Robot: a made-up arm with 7 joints. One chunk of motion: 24 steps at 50 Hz.
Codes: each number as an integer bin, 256 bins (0 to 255) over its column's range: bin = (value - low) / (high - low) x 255, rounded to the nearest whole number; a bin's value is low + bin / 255 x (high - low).
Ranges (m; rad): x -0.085..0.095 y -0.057..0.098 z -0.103..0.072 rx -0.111..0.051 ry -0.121..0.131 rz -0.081..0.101
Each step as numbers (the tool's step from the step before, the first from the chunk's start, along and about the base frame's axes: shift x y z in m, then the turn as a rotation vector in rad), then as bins.
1 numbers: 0.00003 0.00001 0.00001 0.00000 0.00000 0.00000
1 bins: 120 94 150 175 122 113
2 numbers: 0.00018 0.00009 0.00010 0.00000 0.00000 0.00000
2 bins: 121 94 150 175 122 113
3 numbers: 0.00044 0.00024 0.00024 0.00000 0.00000 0.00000
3 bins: 121 94 150 175 122 113
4 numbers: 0.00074 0.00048 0.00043 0.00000 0.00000 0.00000
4 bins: 121 95 151 175 122 113
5 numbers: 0.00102 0.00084 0.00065 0.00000 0.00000 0.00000
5 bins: 122 95 151 175 122 113
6 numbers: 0.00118 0.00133 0.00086 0.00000 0.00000 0.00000
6 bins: 122 96 151 175 122 113
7 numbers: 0.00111 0.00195 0.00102 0.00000 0.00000 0.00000
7 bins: 122 97 152 175 122 113
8 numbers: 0.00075 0.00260 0.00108 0.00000 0.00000 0.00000
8 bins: 121 98 152 175 122 113
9 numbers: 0.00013 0.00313 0.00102 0.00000 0.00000 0.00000
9 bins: 121 99 152 175 122 113
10 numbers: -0.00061 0.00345 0.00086 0.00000 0.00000 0.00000
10 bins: 120 99 151 175 122 113
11 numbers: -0.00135 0.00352 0.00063 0.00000 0.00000 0.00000
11 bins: 119 100 151 175 122 113
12 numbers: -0.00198 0.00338 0.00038 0.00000 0.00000 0.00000
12 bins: 118 99 151 175 122 113
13 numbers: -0.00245 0.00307 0.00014 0.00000 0.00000 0.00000
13 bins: 117 99 150 175 122 113
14 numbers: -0.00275 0.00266 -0.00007 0.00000 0.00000 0.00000
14 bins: 117 98 150 175 122 113
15 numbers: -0.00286 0.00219 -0.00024 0.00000 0.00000 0.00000
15 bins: 116 97 150 175 122 113
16 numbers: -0.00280 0.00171 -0.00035 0.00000 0.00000 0.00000
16 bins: 116 97 150 175 122 113
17 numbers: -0.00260 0.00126 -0.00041 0.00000 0.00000 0.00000
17 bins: 117 96 149 175 122 113
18 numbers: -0.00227 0.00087 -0.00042 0.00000 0.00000 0.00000
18 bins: 117 95 149 175 122 113
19 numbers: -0.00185 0.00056 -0.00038 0.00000 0.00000 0.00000
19 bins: 118 95 150 175 122 113
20 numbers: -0.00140 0.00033 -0.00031 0.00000 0.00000 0.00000
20 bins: 118 94 150 175 122 113
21 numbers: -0.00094 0.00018 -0.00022 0.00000 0.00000 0.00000
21 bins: 119 94 150 175 122 113
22 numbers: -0.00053 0.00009 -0.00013 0.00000 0.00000 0.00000
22 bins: 120 94 150 175 122 113
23 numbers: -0.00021 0.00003 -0.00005 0.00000 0.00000 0.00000
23 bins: 120 94 150 175 122 113
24 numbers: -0.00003 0.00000 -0.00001 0.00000 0.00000 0.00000
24 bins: 120 94 150 175 122 113
